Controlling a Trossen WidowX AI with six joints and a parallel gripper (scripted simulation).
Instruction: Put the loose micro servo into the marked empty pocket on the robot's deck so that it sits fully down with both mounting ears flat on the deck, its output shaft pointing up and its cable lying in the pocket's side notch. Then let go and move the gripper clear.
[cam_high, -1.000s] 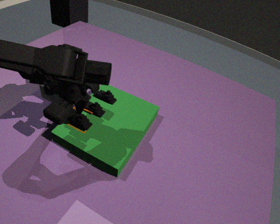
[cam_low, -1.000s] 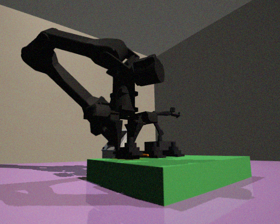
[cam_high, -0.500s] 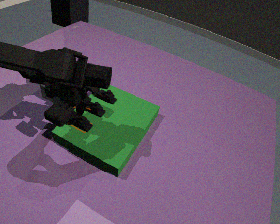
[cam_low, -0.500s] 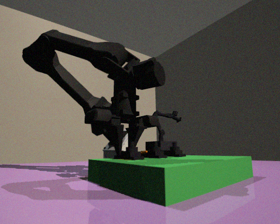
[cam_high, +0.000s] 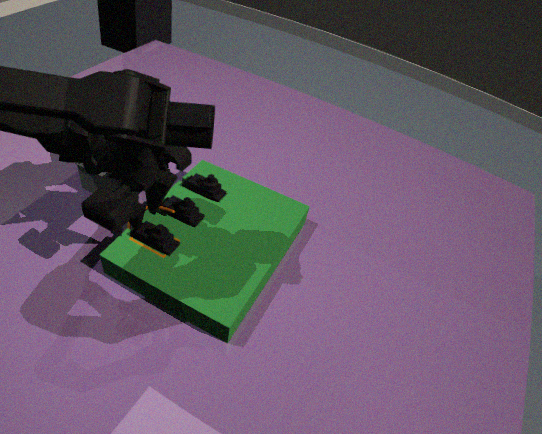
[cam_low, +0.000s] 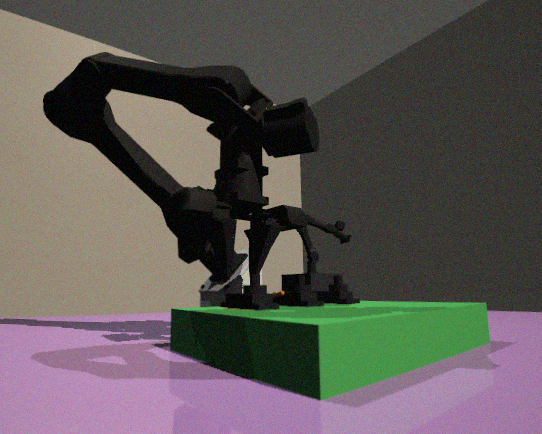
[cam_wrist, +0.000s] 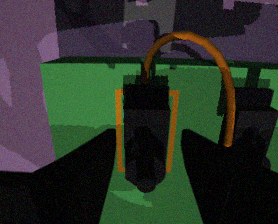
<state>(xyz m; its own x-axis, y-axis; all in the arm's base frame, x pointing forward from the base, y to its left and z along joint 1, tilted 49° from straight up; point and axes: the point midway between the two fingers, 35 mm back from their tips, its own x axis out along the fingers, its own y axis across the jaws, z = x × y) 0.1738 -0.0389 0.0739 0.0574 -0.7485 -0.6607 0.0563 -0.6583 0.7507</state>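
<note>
The green deck is 12 cm ahead of my gripper tip, 8 cm to the left of it and 6 cm below it.
</note>
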